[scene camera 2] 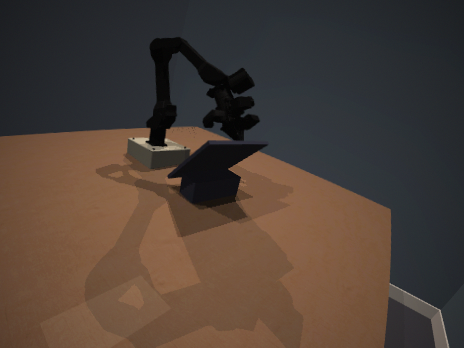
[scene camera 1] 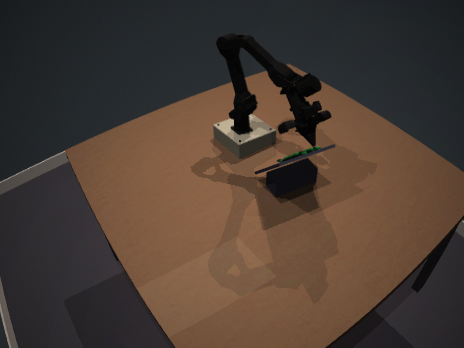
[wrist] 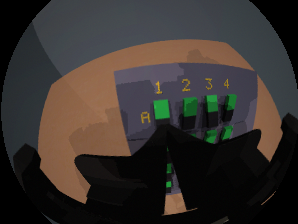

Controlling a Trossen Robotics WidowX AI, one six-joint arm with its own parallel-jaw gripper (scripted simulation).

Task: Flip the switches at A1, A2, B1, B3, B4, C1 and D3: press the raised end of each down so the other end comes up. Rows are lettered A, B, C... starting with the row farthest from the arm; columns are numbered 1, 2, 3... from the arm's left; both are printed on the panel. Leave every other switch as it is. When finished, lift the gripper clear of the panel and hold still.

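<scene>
My gripper [scene camera 2: 242, 145], shut, holding nothing. Gripper [scene camera 1: 314, 146] visible here too. Gripper [wrist: 164, 129] likewise.
</scene>
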